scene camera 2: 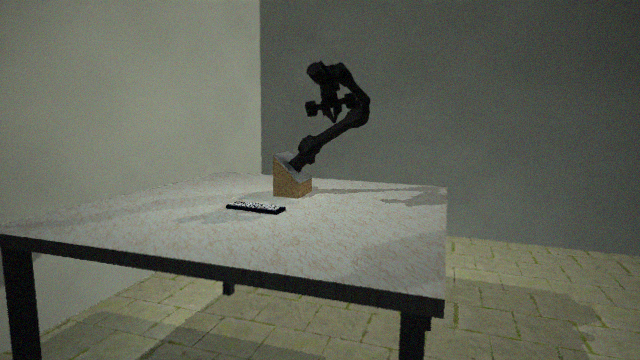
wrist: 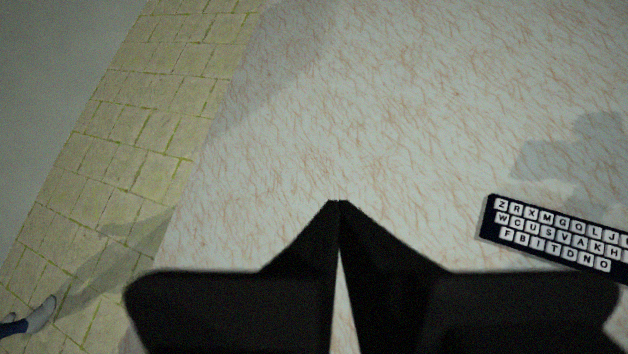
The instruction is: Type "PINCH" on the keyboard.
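Seen in the pictures: gripper, fingertip midpoint: [scene camera 2: 334,122] [wrist: 337,209]; arm's base, link origin: [scene camera 2: 295,166].
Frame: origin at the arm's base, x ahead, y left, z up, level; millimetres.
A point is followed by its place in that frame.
A black keyboard [scene camera 2: 255,207] {x 357, y -58, z -109 mm} [wrist: 555,239] {x 327, y -52, z -110 mm} with white keys lies flat on the table. In the wrist view it is at the right edge, and its right part is cut off. The rows that show start with Z R X M G, W C U S V A K H and F B I T D N O; the letters N, I, C and H are in sight, while a P key does not show. My gripper [scene camera 2: 334,120] {x 285, y 214, z 201 mm} [wrist: 337,209] {x 285, y 214, z 201 mm} is shut with its fingertips together and holds nothing. It hangs high above the table, to the left of the keyboard in the wrist view.
The arm stands on a wooden wedge block [scene camera 2: 291,183] {x 96, y 9, z -62 mm} behind the keyboard on the pale table [scene camera 2: 320,250] {x 713, y 246, z -124 mm} [wrist: 400,125] {x 507, y 173, z -124 mm}. The table's left edge and the tiled floor [wrist: 135,130] show in the wrist view, with a person's foot [wrist: 41,315] on the floor at the lower left.
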